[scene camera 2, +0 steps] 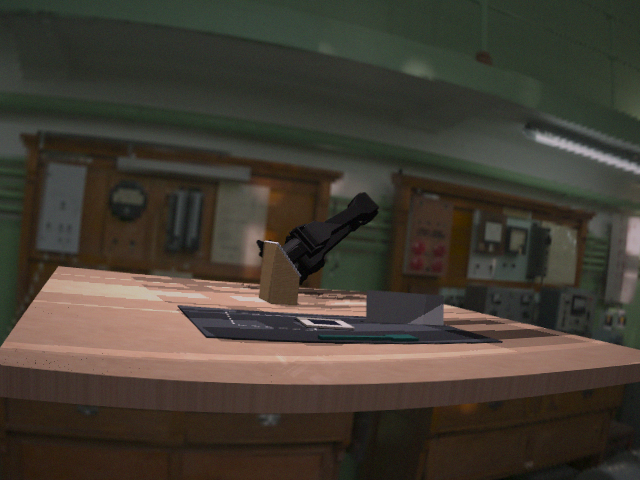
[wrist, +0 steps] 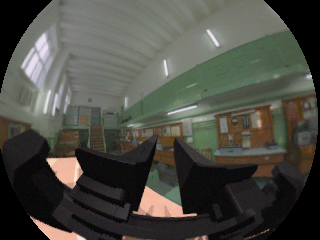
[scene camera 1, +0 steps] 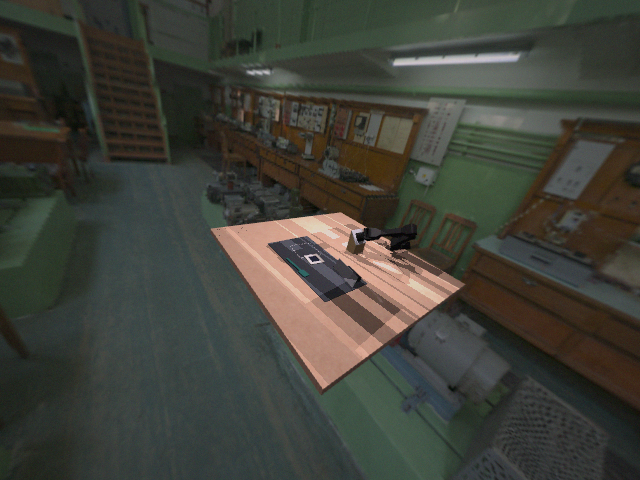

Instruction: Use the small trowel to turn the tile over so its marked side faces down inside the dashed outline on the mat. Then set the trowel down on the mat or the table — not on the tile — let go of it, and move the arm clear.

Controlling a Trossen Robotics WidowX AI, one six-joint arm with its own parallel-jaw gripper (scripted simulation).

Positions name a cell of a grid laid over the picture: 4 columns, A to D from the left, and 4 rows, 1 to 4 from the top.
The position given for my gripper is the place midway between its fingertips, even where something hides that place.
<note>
In view: my gripper (wrist: C3), a grey wedge (scene camera 2: C3) and a dark mat (scene camera 2: B3).
The dark mat shows as well in scene camera 1 (scene camera 1: C3). The wrist view does not show the grey wedge: it is out of frame.
</note>
